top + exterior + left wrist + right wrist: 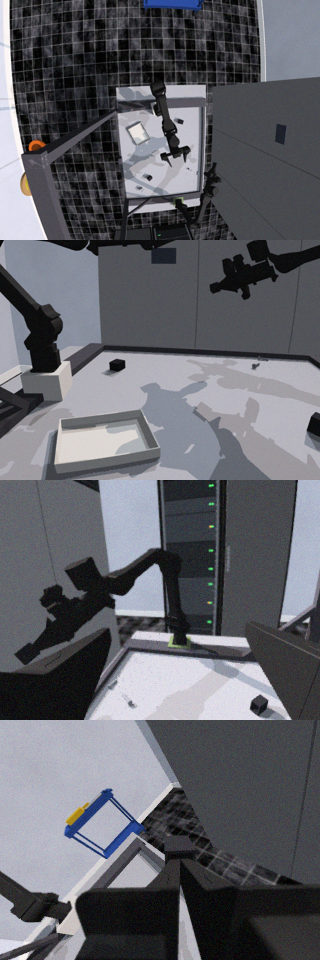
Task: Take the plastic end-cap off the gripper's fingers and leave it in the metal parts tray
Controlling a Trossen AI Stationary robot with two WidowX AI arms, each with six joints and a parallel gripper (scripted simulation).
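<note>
Right now the black plastic end-cap is 300 mm ahead of my left hand, 200 mm to the right of it and 130 mm below it. Also, from my left hand: metal part (150 mm ahead, 320 mm to the right, 380 mm below); then metal parts tray (210 mm behind, 130 mm to the left, 380 mm below).
</note>
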